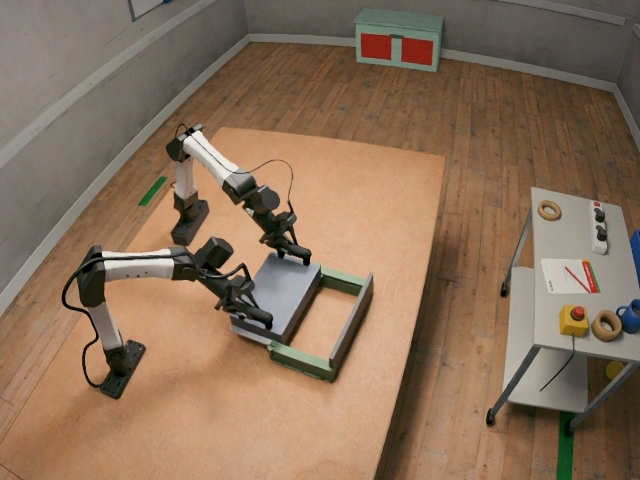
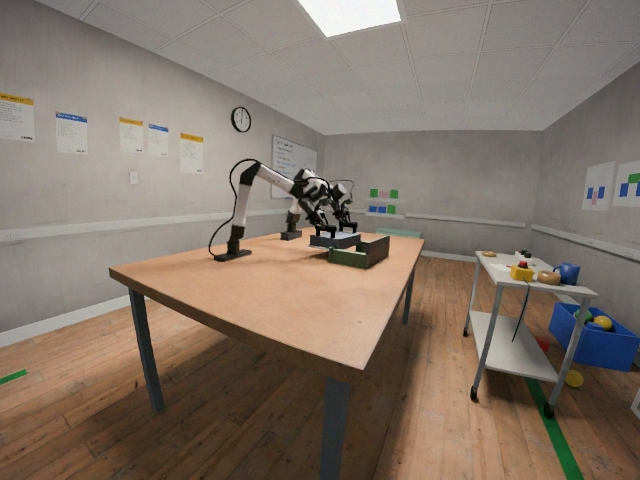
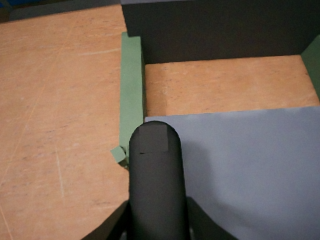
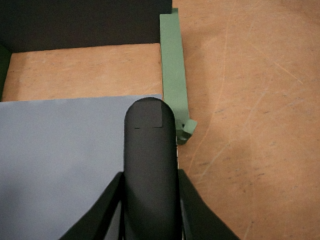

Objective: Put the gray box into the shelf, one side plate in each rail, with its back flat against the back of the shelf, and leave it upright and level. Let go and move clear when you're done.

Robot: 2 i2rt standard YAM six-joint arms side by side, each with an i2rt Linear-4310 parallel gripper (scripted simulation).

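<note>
My left gripper: visible, image 3 too. My right gripper: visible. Gray box: visible.
</note>
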